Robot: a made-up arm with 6 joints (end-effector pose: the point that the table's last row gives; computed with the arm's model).
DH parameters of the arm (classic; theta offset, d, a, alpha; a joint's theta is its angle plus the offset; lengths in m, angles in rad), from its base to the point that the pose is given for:
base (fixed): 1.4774 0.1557 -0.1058 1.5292
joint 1: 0 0.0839 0.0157 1.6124
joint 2: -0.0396 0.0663 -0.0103 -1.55
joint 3: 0 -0.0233 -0.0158 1.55
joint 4: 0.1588 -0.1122 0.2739 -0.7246
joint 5: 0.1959 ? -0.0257 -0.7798
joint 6: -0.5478 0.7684 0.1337 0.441
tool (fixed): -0.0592 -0.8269 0 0
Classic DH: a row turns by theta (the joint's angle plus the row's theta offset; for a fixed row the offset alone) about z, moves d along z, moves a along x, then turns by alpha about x.
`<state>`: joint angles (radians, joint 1 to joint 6).
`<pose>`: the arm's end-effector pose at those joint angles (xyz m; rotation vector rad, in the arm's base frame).
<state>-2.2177 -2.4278 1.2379 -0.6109 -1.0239 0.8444</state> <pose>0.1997 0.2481 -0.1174 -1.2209 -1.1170 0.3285</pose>
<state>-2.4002 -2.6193 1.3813 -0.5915 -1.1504 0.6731</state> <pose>0.2610 0.1943 -0.1746 -1.3606 -1.0692 0.2585</pose>
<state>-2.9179 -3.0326 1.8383 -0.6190 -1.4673 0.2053</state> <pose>0.3874 -0.0998 -0.2273 -1.9588 -1.2692 0.2302</pose>
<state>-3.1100 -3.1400 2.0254 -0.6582 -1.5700 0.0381</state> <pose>0.4017 -0.2024 -0.1887 -2.1761 -1.4638 0.3897</pose>
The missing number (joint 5, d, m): 0.3167
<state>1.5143 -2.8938 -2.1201 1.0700 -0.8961 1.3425</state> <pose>-0.3262 -0.0609 -0.0780 -0.4767 -1.3149 1.8054</pose>
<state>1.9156 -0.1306 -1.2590 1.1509 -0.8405 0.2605</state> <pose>0.6040 -0.1385 0.3752 2.1916 1.1509 0.3370</pose>
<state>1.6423 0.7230 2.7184 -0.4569 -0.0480 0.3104</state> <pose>-0.1482 -0.0081 -0.3018 -0.3752 2.1675 -0.8563</pose>
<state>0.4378 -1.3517 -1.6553 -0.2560 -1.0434 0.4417</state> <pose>0.0766 0.1841 -0.3907 -1.0704 1.0830 -0.0441</pose>
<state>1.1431 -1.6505 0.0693 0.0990 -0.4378 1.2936</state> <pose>-0.0258 -0.1511 0.5036 0.0431 -1.2001 -2.3080</pose>
